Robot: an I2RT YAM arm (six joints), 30 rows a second.
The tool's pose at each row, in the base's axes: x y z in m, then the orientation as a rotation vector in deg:
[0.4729, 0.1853, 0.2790, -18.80, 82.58, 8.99]
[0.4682, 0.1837, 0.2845, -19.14, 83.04, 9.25]
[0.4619, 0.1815, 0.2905, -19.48, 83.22, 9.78]
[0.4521, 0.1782, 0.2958, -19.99, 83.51, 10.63]
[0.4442, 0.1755, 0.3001, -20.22, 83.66, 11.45]
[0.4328, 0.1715, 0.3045, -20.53, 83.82, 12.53]
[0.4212, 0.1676, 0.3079, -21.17, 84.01, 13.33]
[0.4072, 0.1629, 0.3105, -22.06, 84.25, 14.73]
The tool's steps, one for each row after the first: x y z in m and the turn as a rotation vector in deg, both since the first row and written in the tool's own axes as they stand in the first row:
[-0.0059, -0.0008, -0.0044, -0.39, 0.47, 0.05]
[-0.0124, -0.0017, -0.0105, -0.95, 0.64, 0.24]
[-0.0186, -0.0026, -0.0203, -1.81, 0.91, 0.56]
[-0.0236, -0.0033, -0.0282, -2.46, 1.01, 1.00]
[-0.0291, -0.0042, -0.0398, -3.33, 1.12, 1.57]
[-0.0336, -0.0048, -0.0517, -4.25, 1.32, 1.77]
[-0.0375, -0.0054, -0.0661, -5.70, 1.57, 2.22]

